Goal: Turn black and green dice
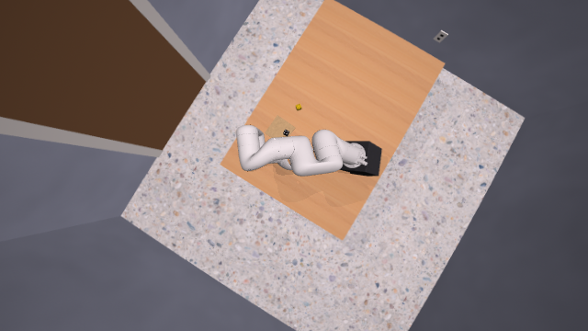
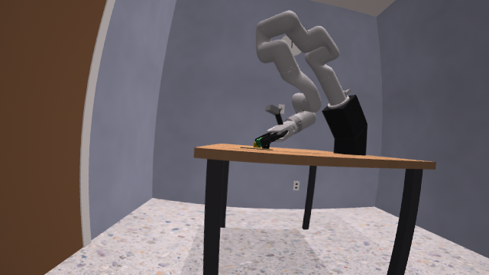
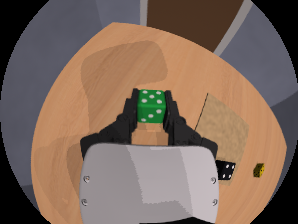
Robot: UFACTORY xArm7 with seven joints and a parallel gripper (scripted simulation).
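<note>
The black die is 4 cm behind my hand, 14 cm to the right of it and 2 cm below it. The rest, counted from my hand: yellow die (2 cm behind, 32 cm to the right, 2 cm below); then tan mat (1 cm ahead, 14 cm to the right, 3 cm below); then green die (right at my hand).
</note>
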